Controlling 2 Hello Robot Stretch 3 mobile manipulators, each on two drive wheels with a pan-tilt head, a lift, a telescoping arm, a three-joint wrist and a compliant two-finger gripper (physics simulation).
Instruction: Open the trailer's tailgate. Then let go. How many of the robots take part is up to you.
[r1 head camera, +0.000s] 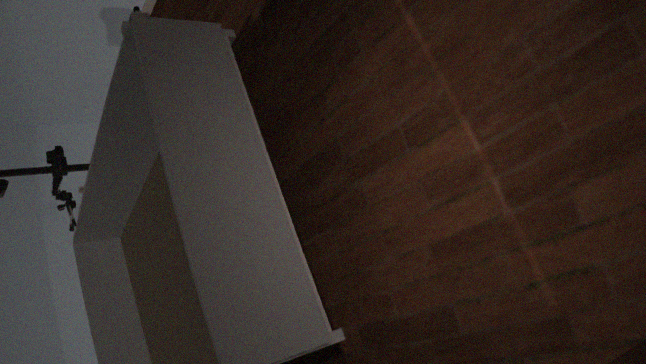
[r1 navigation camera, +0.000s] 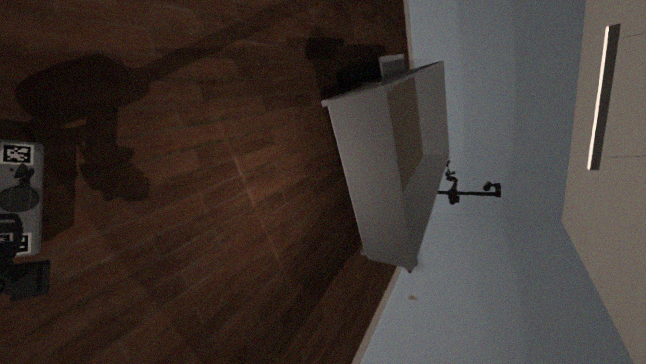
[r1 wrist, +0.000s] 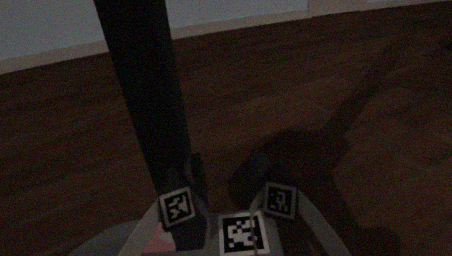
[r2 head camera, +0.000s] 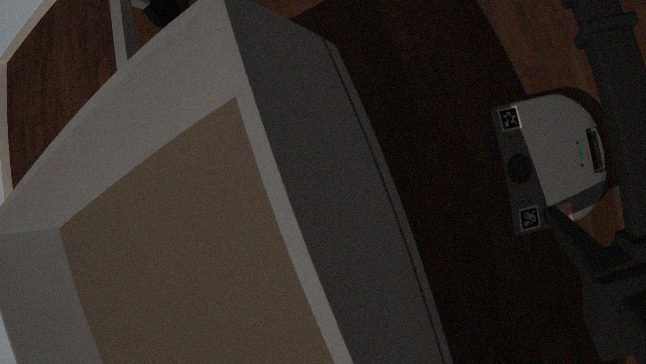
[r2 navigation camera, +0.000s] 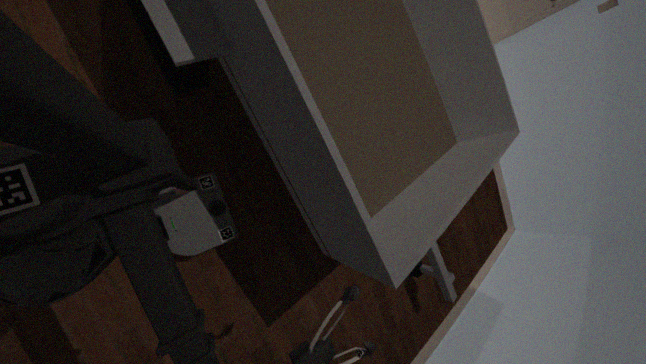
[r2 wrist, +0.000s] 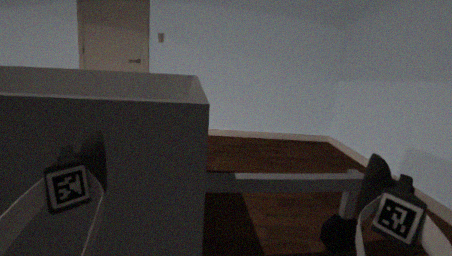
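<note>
The grey box trailer (r2 head camera: 310, 165) (r2 navigation camera: 280, 125) (r2 wrist: 155, 200) has a tan floor. The broad end panel, which looks like its tailgate (r1 head camera: 225, 190) (r1 navigation camera: 360, 165), stands upright across the end facing r1. A small dark knob (r1 head camera: 136, 10) (r1 navigation camera: 410, 270) sits near its upper right corner, too small to make out. The r1 gripper (r1 wrist: 227, 172) is partly open and empty near its own mast, away from the trailer. The r2 gripper (r2 navigation camera: 360, 320) (r2 wrist: 235, 165) is wide open and empty near the drawbar end of a side wall, far from the tailgate.
The drawbar (r2 head camera: 120, 30) (r2 navigation camera: 442, 270) (r2 wrist: 295, 183), with a dark jockey wheel (r2 wrist: 337, 232), projects from the opposite end. A fender (r1 navigation camera: 392, 65) (r2 navigation camera: 170, 35) juts out on each side. The r2 mast (r1 navigation camera: 472, 193) stands beyond the trailer. A door (r2 wrist: 115, 35) is in the far wall.
</note>
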